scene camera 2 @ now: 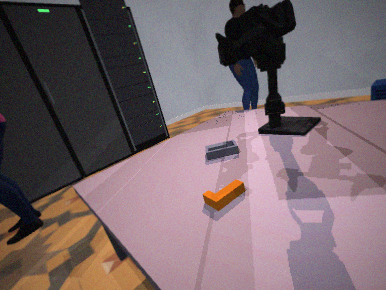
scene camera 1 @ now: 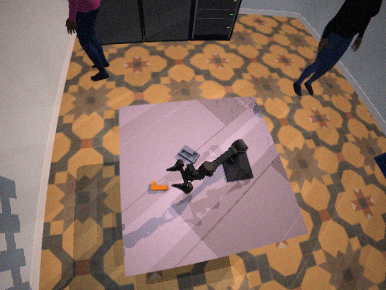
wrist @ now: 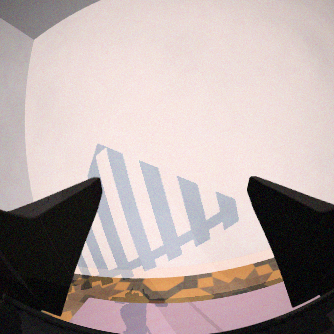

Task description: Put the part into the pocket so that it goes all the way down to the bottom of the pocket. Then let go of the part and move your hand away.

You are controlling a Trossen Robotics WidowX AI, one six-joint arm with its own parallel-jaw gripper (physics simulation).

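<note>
The orange L-shaped part lies flat on the table, apart from the pocket block. The small grey block with the pocket stands on the table, nearer to the arm's base in the scene camera 2 view; its recess is empty. My gripper is open with nothing between its fingers. It is raised high above the table, well above the part and the block, and points outward toward the wall. The part and the block do not show in the wrist view.
The pink table top carries the arm's dark base plate. Shadows of the arm fall across the table. Dark cabinets and people stand beyond the table.
</note>
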